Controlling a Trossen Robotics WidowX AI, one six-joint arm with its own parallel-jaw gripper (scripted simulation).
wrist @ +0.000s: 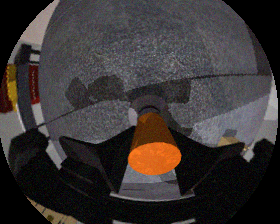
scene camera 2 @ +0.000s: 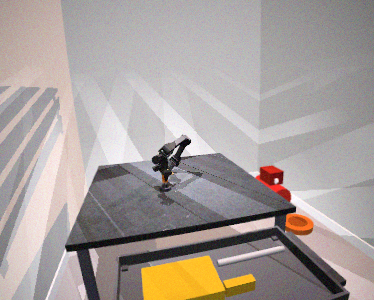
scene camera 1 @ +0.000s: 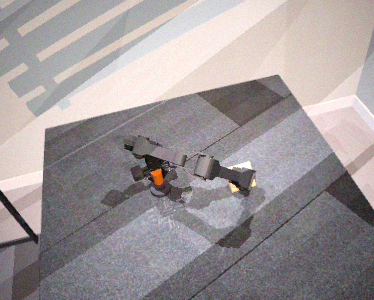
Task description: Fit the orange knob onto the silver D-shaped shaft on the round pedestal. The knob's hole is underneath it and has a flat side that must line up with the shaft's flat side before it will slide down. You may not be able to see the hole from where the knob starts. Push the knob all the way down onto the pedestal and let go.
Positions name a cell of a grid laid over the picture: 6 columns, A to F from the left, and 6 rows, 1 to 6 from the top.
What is my gripper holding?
An orange knob.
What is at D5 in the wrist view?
An orange knob.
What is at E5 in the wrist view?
My gripper.
